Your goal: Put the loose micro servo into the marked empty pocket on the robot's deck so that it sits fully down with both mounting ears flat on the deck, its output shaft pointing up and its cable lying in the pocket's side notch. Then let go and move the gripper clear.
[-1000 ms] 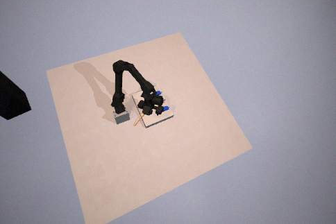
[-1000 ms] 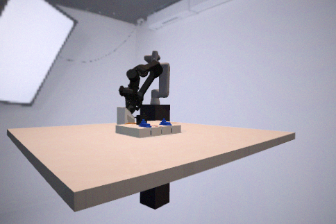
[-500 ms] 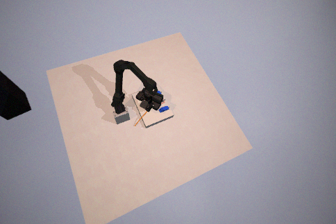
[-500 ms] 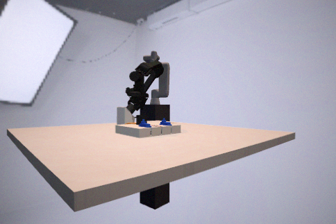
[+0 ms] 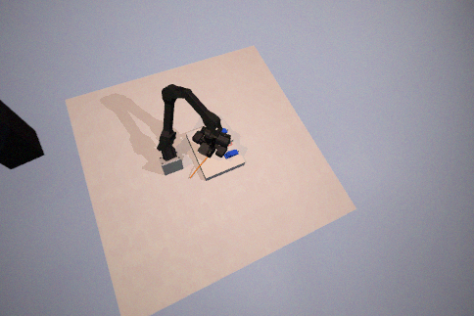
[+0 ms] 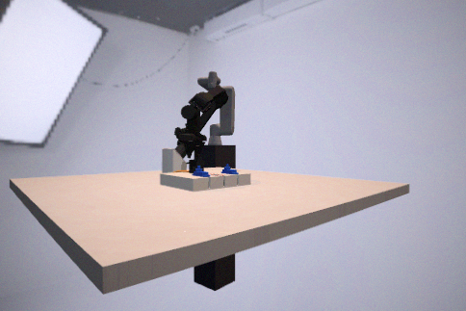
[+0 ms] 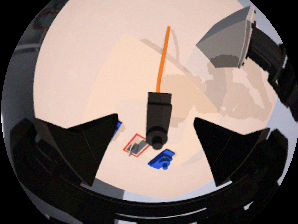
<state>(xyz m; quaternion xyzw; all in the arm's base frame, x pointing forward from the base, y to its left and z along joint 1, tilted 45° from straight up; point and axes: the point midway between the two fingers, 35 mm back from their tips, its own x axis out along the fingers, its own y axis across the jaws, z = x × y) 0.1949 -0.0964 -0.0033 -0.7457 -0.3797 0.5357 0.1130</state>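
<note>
Now: the deck 1 cm ahead of my gripper tip, 3 cm to the left of it and 9 cm below it.
</note>
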